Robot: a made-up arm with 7 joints.
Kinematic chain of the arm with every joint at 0, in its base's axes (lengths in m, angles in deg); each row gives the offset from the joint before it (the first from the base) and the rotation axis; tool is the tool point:
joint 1: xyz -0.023 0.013 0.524 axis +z
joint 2: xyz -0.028 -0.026 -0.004 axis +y
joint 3: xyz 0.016 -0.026 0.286 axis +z
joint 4: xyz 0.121 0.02 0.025 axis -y
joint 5: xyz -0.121 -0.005 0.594 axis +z
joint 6: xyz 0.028 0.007 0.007 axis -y
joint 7: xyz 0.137 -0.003 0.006 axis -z
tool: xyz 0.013 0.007 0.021
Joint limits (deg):
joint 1: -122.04..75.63
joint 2: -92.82..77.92
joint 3: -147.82..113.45
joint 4: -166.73..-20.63
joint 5: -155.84..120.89
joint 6: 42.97..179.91
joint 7: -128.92..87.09
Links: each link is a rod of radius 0.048 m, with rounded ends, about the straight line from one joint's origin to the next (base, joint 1, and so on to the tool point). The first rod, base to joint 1, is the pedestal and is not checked.
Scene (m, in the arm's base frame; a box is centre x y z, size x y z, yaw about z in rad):
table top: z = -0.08
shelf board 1: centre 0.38 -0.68 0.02 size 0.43 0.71 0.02 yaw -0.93
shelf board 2: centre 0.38 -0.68 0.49 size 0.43 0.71 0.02 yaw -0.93
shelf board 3: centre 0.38 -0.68 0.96 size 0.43 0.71 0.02 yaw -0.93
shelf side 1: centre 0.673 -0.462 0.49 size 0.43 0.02 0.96 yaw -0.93
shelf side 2: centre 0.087 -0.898 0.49 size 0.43 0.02 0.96 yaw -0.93
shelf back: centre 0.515 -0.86 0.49 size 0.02 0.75 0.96 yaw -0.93
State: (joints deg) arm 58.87 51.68 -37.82 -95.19 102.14 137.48 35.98
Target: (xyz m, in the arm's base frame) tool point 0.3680 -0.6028 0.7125
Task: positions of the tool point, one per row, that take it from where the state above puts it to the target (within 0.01 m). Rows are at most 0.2 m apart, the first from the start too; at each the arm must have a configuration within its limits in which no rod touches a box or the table.
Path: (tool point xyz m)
1: 0.7799 0.0474 0.3121
2: 0.6818 -0.0890 0.3360
3: 0.5550 -0.1709 0.3431
4: 0.4209 -0.1987 0.3417
5: 0.3967 -0.2396 0.4313
6: 0.3457 -0.2845 0.5288
7: 0.2651 -0.3182 0.6254
8: 0.1612 -0.3255 0.7125
9: 0.2146 -0.4066 0.7072
10: 0.2660 -0.4880 0.6897
11: 0.3139 -0.5580 0.6838
12: 0.3680 -0.6028 0.7125

